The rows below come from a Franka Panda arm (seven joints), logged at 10 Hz.
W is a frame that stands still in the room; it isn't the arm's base.
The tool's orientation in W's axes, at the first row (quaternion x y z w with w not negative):
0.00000, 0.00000, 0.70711, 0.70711
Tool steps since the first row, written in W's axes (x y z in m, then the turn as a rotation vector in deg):
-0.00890, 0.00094, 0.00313, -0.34, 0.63, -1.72
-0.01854, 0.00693, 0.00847, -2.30, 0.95, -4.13
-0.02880, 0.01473, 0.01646, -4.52, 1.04, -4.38
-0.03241, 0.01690, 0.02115, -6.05, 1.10, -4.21
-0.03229, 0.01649, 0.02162, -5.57, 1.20, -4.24
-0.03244, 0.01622, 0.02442, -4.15, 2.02, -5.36
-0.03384, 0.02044, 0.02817, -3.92, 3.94, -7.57
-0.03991, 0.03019, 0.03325, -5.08, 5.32, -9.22
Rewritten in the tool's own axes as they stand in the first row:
0.00094, 0.00890, 0.00313, 0.63, 0.34, -1.72
0.00693, 0.01854, 0.00847, 0.95, 2.30, -4.13
0.01473, 0.02880, 0.01646, 1.04, 4.52, -4.38
0.01690, 0.03241, 0.02115, 1.10, 6.05, -4.21
0.01649, 0.03229, 0.02162, 1.20, 5.57, -4.24
0.01622, 0.03244, 0.02442, 2.02, 4.15, -5.36
0.02044, 0.03384, 0.02817, 3.94, 3.92, -7.57
0.03019, 0.03991, 0.03325, 5.32, 5.08, -9.22

